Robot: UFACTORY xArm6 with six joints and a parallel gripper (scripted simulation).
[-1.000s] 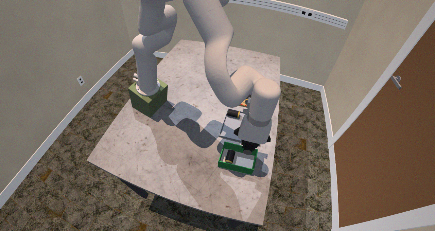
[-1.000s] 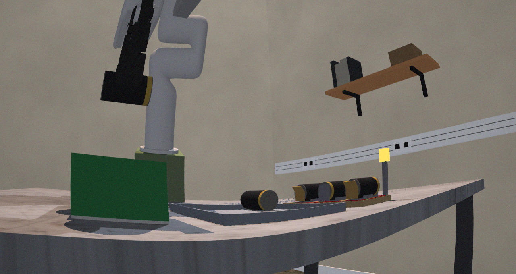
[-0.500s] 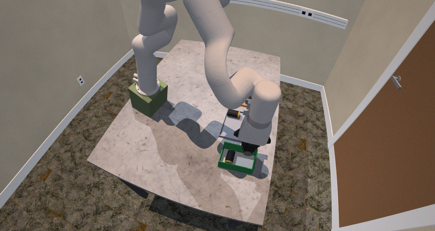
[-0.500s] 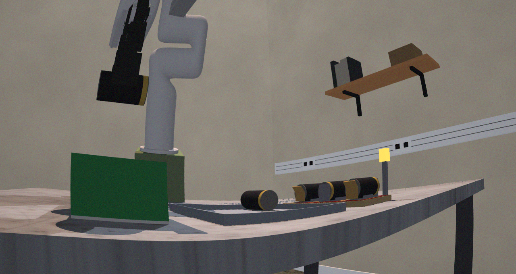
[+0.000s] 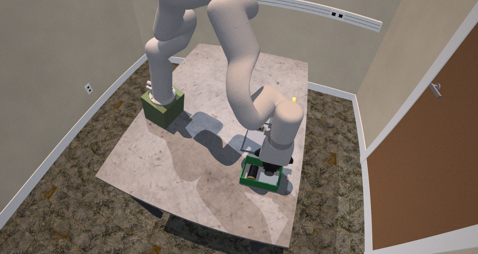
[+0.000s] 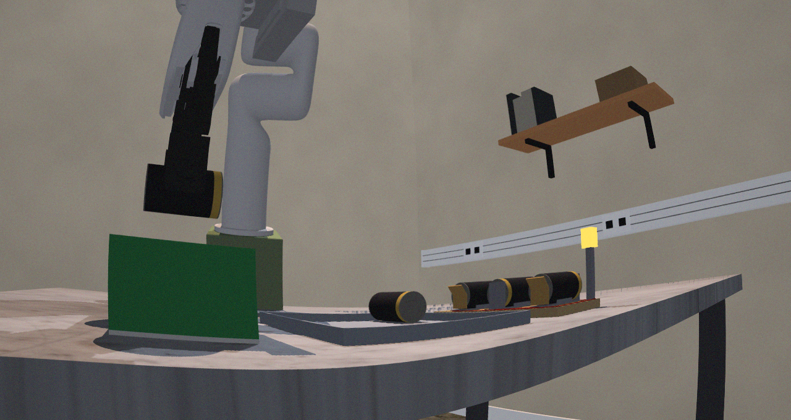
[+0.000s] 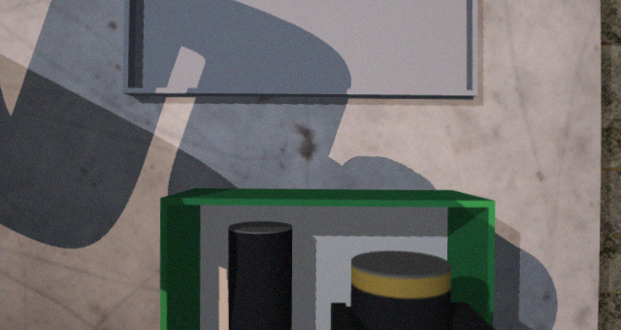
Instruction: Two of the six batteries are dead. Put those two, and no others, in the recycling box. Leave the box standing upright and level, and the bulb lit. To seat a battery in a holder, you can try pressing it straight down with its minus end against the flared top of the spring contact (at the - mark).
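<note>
The green recycling box lies 2 cm behind my hand and 10 cm below it. The rest, counted from my hand: grey tray: 4 cm behind, 19 cm to the left, 11 cm below.
</note>
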